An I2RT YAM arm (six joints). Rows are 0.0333 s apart.
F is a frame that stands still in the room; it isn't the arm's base.
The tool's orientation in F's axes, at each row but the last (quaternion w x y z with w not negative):
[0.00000 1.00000 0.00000 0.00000]
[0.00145 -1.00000 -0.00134 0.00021]
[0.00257 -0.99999 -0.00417 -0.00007]
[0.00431 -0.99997 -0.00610 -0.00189]
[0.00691 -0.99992 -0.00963 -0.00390]
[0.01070 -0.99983 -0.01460 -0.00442]
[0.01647 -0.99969 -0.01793 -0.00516]
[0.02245 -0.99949 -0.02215 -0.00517]
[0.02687 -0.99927 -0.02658 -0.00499]
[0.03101 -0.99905 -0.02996 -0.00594]
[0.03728 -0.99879 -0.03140 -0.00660]
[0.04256 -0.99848 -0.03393 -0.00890]
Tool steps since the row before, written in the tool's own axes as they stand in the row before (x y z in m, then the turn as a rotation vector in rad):
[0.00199 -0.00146 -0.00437 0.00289 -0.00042 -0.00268]
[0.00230 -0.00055 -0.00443 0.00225 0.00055 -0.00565]
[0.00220 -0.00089 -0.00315 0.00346 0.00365 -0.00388]
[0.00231 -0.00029 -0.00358 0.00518 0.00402 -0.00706]
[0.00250 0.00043 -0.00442 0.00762 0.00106 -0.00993]
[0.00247 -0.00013 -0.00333 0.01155 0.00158 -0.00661]
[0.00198 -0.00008 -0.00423 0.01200 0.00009 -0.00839]
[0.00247 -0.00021 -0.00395 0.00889 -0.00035 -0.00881]
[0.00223 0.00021 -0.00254 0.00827 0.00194 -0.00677]
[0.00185 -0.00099 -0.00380 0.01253 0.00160 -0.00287]
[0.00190 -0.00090 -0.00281 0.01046 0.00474 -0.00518]
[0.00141 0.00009 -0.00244 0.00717 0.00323 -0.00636]
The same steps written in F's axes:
[0.00199 0.00146 0.00437 0.00289 0.00042 0.00268]
[0.00230 0.00054 0.00443 0.00225 -0.00056 0.00565]
[0.00219 0.00089 0.00315 0.00349 -0.00364 0.00386]
[0.00229 0.00029 0.00359 0.00520 -0.00402 0.00704]
[0.00247 -0.00044 0.00443 0.00756 -0.00105 0.00997]
[0.00244 0.00013 0.00335 0.01153 -0.00139 0.00668]
[0.00193 0.00001 0.00425 0.01191 0.00006 0.00851]
[0.00242 0.00014 0.00398 0.00878 0.00034 0.00892]
[0.00222 -0.00023 0.00255 0.00830 -0.00186 0.00675]
[0.00175 0.00086 0.00388 0.01257 -0.00103 0.00294]
[0.00181 0.00080 0.00290 0.01068 -0.00445 0.00498]
[0.00138 -0.00020 0.00245 0.00728 -0.00327 0.00621]

